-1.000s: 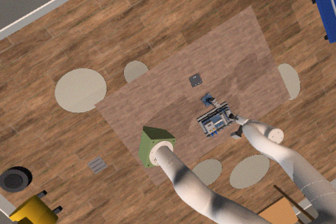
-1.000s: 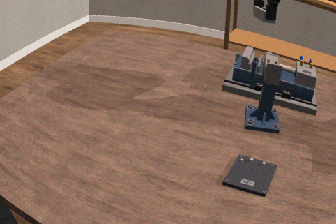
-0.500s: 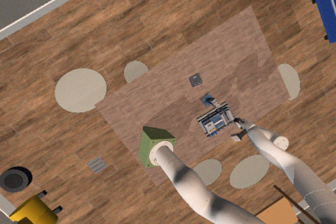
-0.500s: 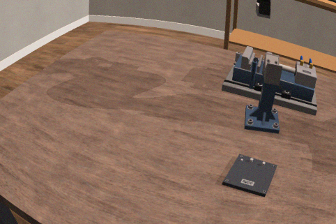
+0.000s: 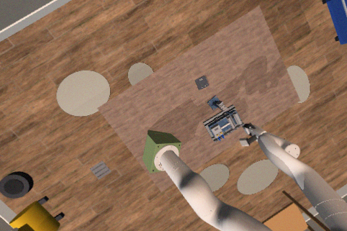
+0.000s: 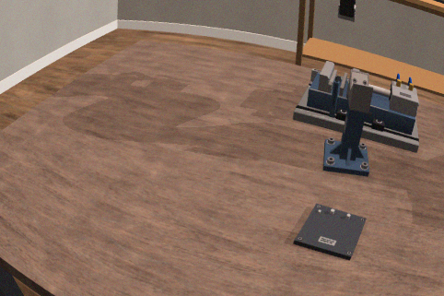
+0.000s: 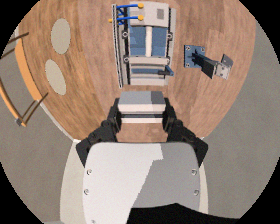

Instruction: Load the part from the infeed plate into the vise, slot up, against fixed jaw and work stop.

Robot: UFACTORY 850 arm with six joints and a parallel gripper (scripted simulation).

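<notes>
The part is 10 mm below my hand. Also, from my hand: air cylinder (170 mm below, 160 mm behind).
</notes>
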